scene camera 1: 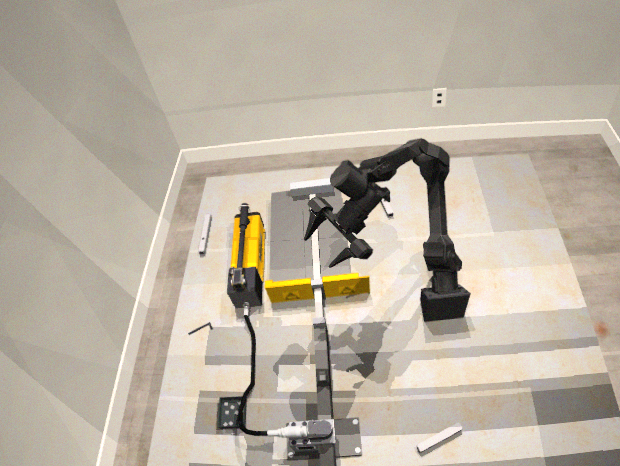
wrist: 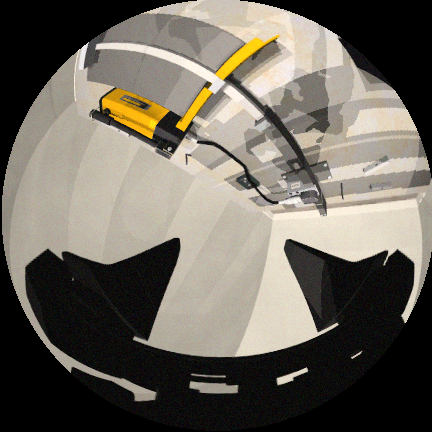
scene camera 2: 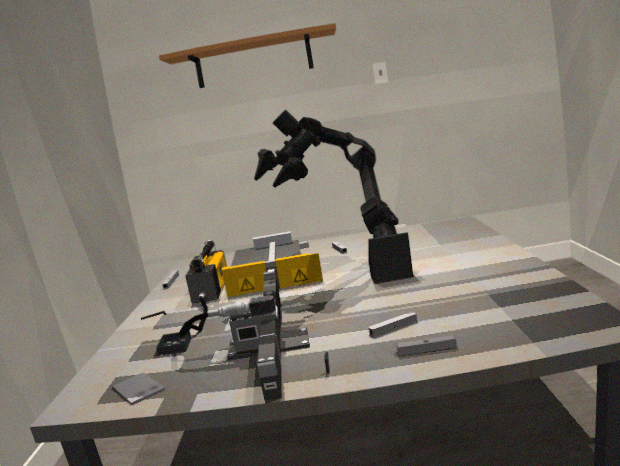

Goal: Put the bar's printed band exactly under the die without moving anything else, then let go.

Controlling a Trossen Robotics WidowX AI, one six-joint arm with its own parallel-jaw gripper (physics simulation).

Labels:
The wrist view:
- my gripper
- long grey bar
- yellow and black power unit

